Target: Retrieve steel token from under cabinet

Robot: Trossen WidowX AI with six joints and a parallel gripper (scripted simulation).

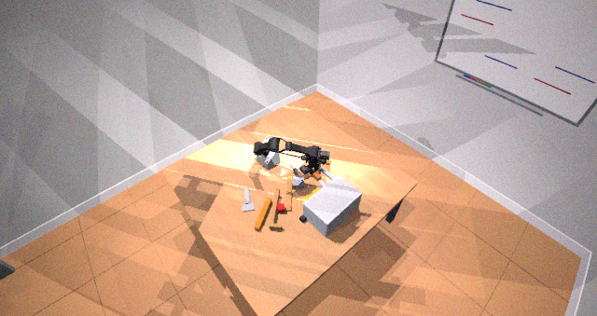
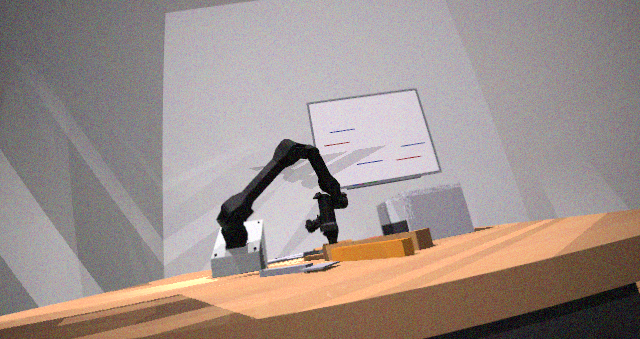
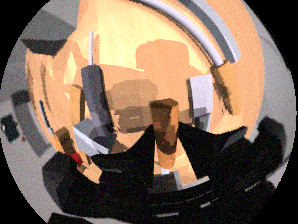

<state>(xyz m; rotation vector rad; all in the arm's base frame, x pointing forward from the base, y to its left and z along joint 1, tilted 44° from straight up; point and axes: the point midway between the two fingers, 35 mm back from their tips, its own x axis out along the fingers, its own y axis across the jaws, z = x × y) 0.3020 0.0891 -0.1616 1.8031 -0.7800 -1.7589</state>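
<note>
My gripper tip is 140 mm to the left of the grey block, 10 mm below it and 10 mm short of it. Also, from my gripper tip: thin wooden stick (220 mm to the right, 20 mm ahead); then red block (340 mm to the right, 100 mm ahead, 10 mm above); then grey bar (160 mm behind, 120 mm to the left).
</note>
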